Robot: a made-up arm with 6 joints.
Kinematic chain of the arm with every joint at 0, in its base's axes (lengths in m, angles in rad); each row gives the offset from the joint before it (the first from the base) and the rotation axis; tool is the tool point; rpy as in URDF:
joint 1: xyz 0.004 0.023 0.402 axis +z
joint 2: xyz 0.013 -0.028 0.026 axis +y
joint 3: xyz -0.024 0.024 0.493 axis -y
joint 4: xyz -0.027 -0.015 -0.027 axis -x
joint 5: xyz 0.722 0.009 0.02 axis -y
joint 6: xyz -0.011 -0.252 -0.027 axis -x
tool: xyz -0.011 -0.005 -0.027 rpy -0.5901 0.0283 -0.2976
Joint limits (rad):
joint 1: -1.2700..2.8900
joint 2: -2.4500..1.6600
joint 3: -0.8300..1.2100
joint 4: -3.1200..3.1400
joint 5: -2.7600..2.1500
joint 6: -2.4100..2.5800
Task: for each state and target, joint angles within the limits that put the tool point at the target. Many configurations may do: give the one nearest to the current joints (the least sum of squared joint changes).
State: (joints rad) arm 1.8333 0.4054 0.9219 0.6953 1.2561 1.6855
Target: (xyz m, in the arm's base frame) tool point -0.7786 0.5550 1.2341
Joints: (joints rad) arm 2.7304 0.7351 1.0821 0.9768 1.3834 1.5728
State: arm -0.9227 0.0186 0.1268 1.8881 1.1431 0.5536
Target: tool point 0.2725 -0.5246 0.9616
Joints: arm -1.1590 -0.2881 -0.5072 1.8297 1.0804 0.5470
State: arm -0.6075 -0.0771 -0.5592 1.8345 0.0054 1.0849
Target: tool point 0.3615 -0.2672 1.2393
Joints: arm -0.7122 -0.3170 -0.1483 1.7518 0.0205 1.0810
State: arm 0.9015 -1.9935 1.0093 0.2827 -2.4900 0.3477
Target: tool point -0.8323 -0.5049 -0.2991
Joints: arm 0.4577 -2.2040 1.2100 1.0382 -2.7600 1.1143
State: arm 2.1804 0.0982 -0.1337 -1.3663 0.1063 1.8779
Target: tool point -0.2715 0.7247 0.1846
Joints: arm 2.0666 0.7813 0.1951 -1.3069 0.1363 1.8711
